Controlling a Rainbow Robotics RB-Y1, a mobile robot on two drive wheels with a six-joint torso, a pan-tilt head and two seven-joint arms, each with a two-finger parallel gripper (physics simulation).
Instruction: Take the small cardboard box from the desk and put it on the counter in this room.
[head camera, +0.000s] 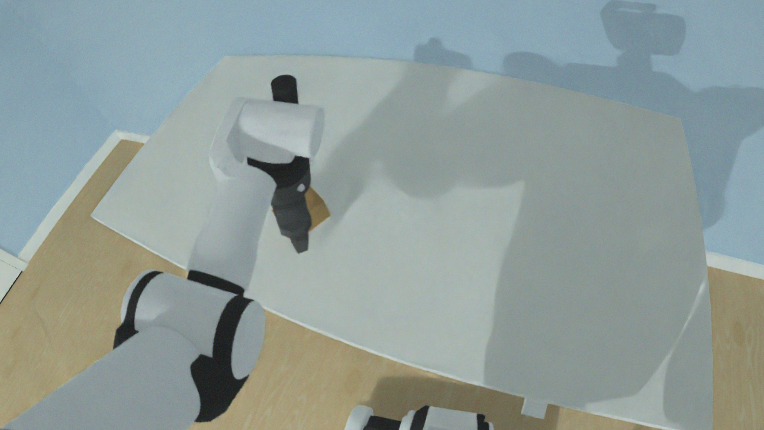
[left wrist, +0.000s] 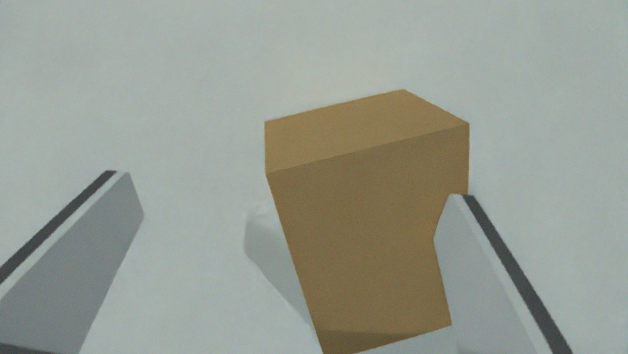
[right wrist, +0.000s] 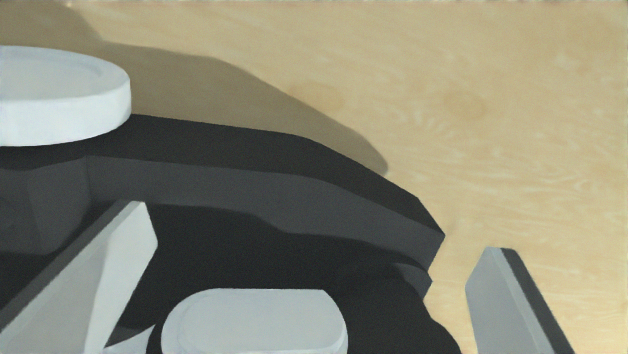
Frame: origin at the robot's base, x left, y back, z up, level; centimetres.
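Seen in the pictures: left gripper, fingertip midpoint: (head camera: 292, 225) (left wrist: 286, 205); right gripper, fingertip midpoint: (right wrist: 309, 244).
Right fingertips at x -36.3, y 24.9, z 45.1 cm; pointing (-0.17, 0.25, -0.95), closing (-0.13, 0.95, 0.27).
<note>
A point is followed by its place in that frame.
The small cardboard box (head camera: 319, 212) {z 75.2, x 30.8, y -41.8 cm} (left wrist: 365, 225) {z 77.2, x 35.7, y -39.6 cm}, plain brown, stands on the pale grey desk (head camera: 400, 277) {z 72.1, x 13.6, y -32.7 cm} (left wrist: 175, 90) {z 72.1, x 33.9, y -32.4 cm}. My left gripper (head camera: 301, 246) (left wrist: 286, 205) {z 76.5, x 34.5, y -37.5 cm} is open above the desk at the box. In the left wrist view the box lies right of the middle between the fingers; the right-hand finger overlaps its right side, and a wide gap separates it from the left-hand finger. In the head view the gripper hides part of the box. My right gripper (right wrist: 309, 244) {z 45.1, x -36.3, y 24.9 cm} is open and empty, over my own base and the wooden floor. The counter does not show.
A blue wall (head camera: 331, 26) {z 81.3, x 48.5, y -104.4 cm} runs behind the desk, with white skirting (head camera: 69, 194) {z 5.3, x 274.5, y -71.4 cm} at the left. Wooden floor (head camera: 320, 368) {z 0.2, x 48.1, y -19.8 cm} (right wrist: 540, 125) {z 0.1, x -29.1, y 79.5 cm} lies in front. My black base (right wrist: 280, 200) {z 17.0, x -18.7, y 29.2 cm}, with white rounded parts, fills much of the right wrist view. Arm shadows cross the desk.
</note>
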